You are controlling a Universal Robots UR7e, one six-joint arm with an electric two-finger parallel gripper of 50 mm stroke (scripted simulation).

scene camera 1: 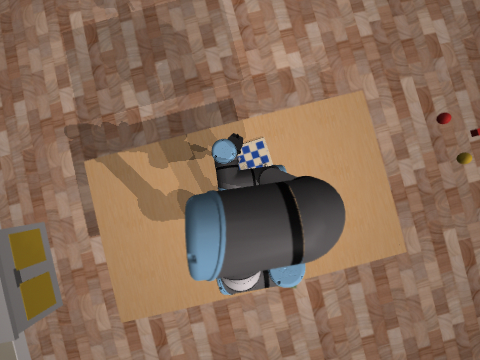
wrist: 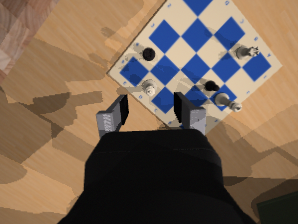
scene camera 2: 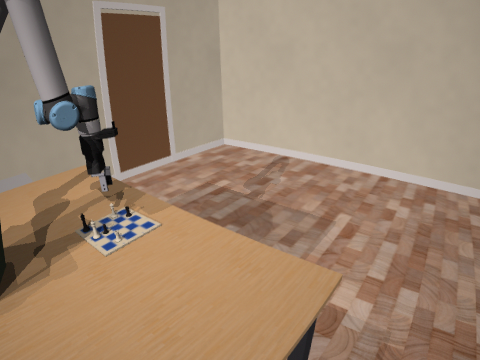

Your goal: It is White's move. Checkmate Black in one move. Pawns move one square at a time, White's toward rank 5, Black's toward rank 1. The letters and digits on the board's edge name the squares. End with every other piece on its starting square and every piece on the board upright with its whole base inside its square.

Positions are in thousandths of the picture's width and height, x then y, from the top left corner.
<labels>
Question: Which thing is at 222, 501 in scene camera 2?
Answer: My gripper.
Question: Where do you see a chessboard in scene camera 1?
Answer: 530, 429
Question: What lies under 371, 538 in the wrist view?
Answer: My gripper.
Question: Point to a chessboard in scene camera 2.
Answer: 274, 635
</labels>
